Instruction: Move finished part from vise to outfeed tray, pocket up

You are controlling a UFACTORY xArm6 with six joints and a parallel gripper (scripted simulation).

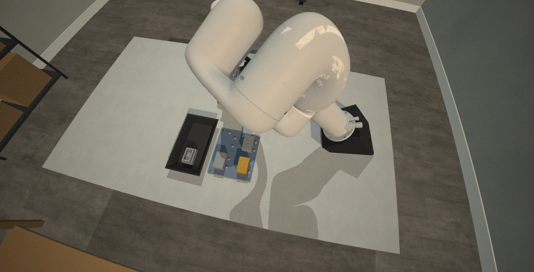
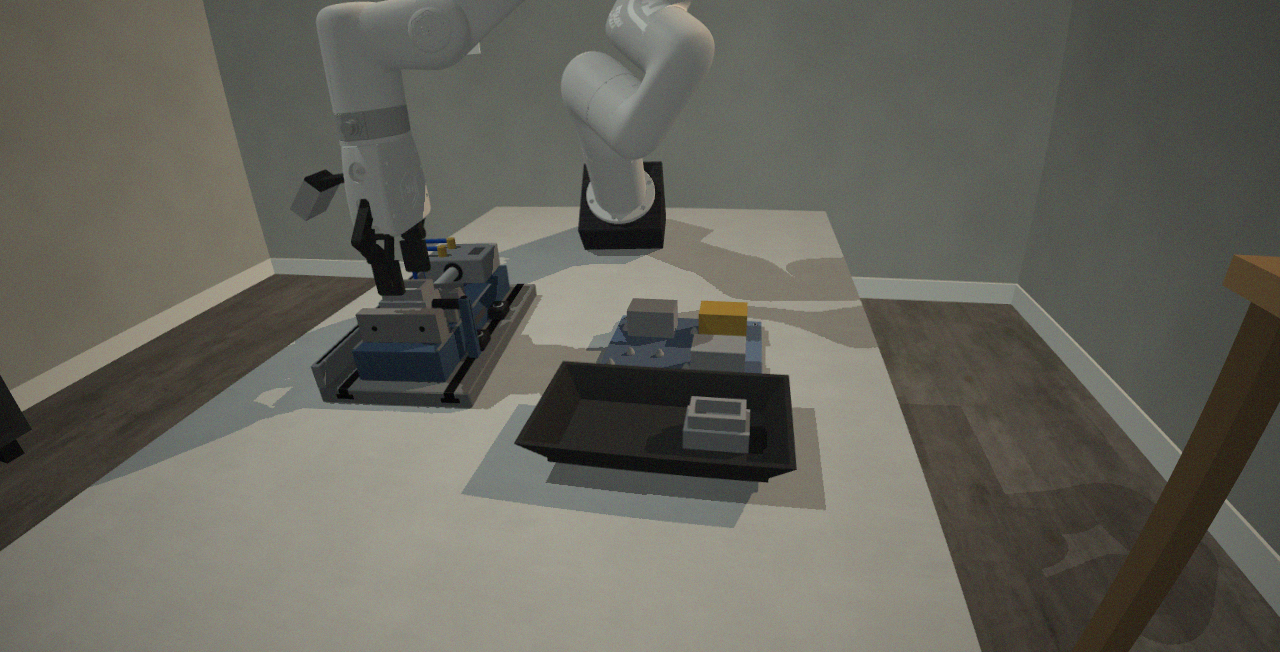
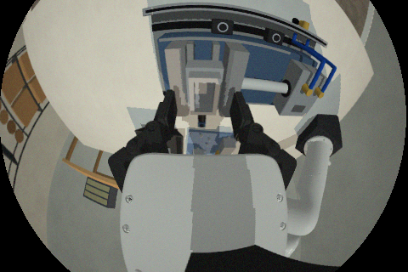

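My gripper is now 9 cm above the blue vise, 7 cm past it and 2 cm to the left of it. The rest, counted from my hand: blue fixture plate (30 cm to the left, 13 cm below, 11 cm behind); then yellow block (34 cm to the left, 16 cm behind, 11 cm below).
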